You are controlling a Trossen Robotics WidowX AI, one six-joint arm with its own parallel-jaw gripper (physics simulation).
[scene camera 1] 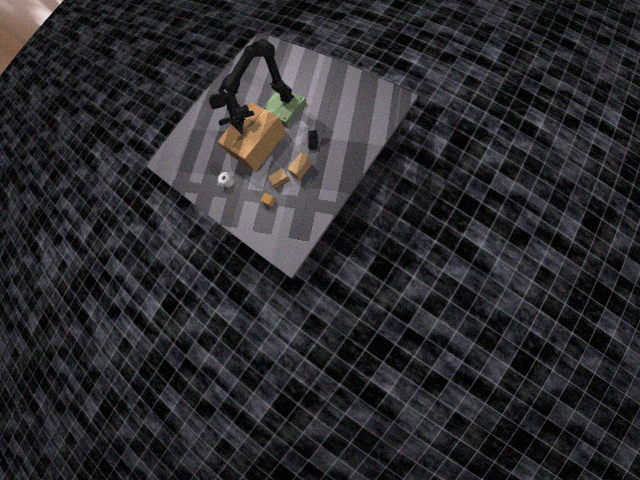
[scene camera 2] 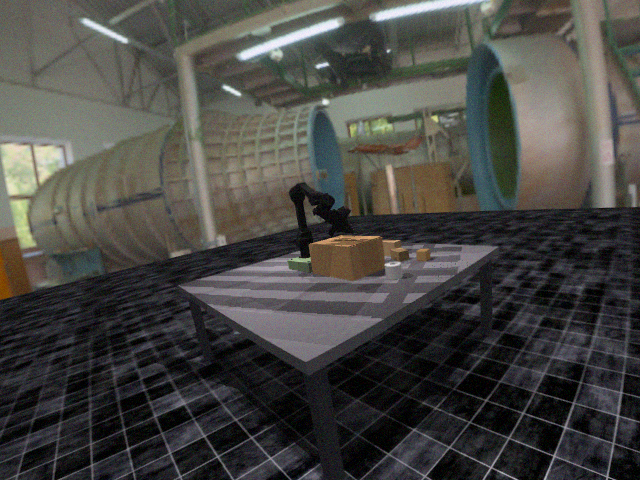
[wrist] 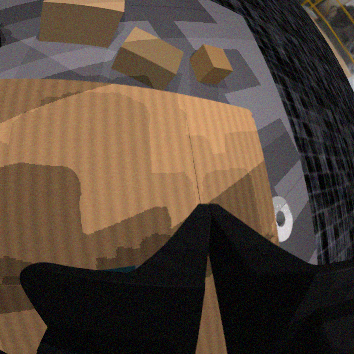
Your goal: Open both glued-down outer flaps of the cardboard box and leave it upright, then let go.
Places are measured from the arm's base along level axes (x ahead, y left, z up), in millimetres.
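Where they show: gripper, between the fingertips: (scene camera 1: 242,134) (scene camera 2: 353,232) (wrist: 206,212); arm's base, origin of its link: (scene camera 1: 287,98) (scene camera 2: 306,256).
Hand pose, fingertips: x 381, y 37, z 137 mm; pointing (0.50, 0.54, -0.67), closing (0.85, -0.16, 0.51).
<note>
Each offset is from my fingertips to the top centre of the thing. Level surfaces: height alone.
The cardboard box @(dx -50, dy -24, dz -33 mm) (scene camera 1: 263,142) (scene camera 2: 347,258) (wrist: 115,140) stands upright on the table. Its top flaps lie closed or nearly closed; small gaps at the top are too fine to judge. A short piece of teal strip @(dx -50, dy -24, dz -50 mm) (wrist: 121,269) shows in the wrist view, just left of the fingers. My gripper (scene camera 1: 241,132) (wrist: 206,212) is shut and empty. Its tips are at or just above the box top, toward the side with the white roll. In scene camera 2 the fingertips are hidden or too small to tell. The fingers hide part of the seam in the wrist view.
Three small cardboard blocks @(dx -55, dy +315, dz -109 mm) (scene camera 1: 299,165) @(dx +64, dy +249, dz -139 mm) (scene camera 1: 278,178) @(dx +195, dy +276, dz -139 mm) (scene camera 1: 267,199) lie beyond the box. A white roll @(dx +239, dy -20, dz -128 mm) (scene camera 1: 224,179) (scene camera 2: 392,270) (wrist: 283,219) stands near its end. A black object @(dx -235, dy +261, dz -156 mm) (scene camera 1: 312,138) and a green block (scene camera 1: 284,109) at the arm's base stand beside it on the table @(dz -189 mm) (scene camera 1: 289,258).
</note>
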